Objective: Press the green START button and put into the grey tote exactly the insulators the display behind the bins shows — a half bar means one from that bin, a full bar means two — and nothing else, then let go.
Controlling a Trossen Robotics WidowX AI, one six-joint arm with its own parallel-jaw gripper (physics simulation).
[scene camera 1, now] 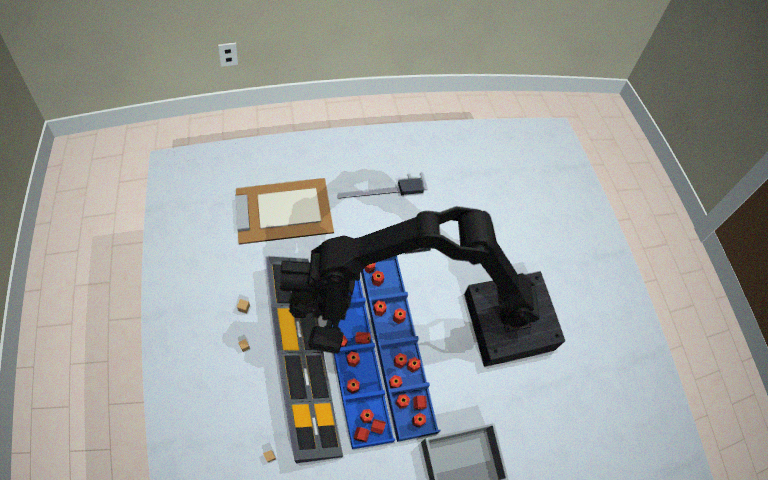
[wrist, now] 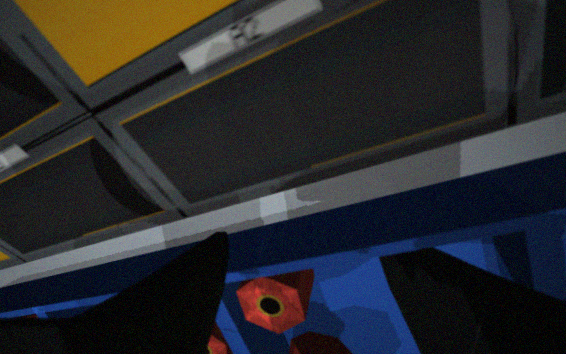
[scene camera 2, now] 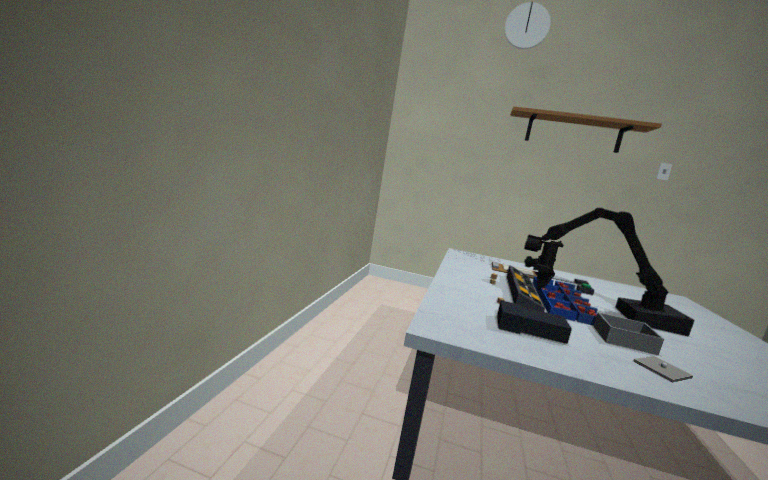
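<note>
My gripper (wrist: 303, 241) (scene camera 2: 543, 283) is open over a blue bin (wrist: 362, 295). A red insulator (wrist: 291, 306) stands low between its fingers, nearer the left one; a second insulator (wrist: 320, 345) lies close by, partly cut off. The arm hides the fingertips in scene camera 1. The display (scene camera 1: 318, 455) (scene camera 2: 523, 288) shows a full orange bar in the second row's left cell, dark cells in the third row and two half bars in the front row; the arm covers part of the back rows. The green START button (scene camera 2: 585, 286) is beyond the bins. The grey tote (scene camera 1: 497, 451) (scene camera 2: 633, 339) shows no insulator in its visible part.
Two columns of blue bins hold red insulators. A black block (scene camera 2: 532, 323) stands at the display's near end, and a thin plate (scene camera 2: 662, 369) lies near the tote. A clipboard (scene camera 1: 283, 232), a caliper-like tool (scene camera 1: 410, 186) and small wooden cubes lie around the display and bins.
</note>
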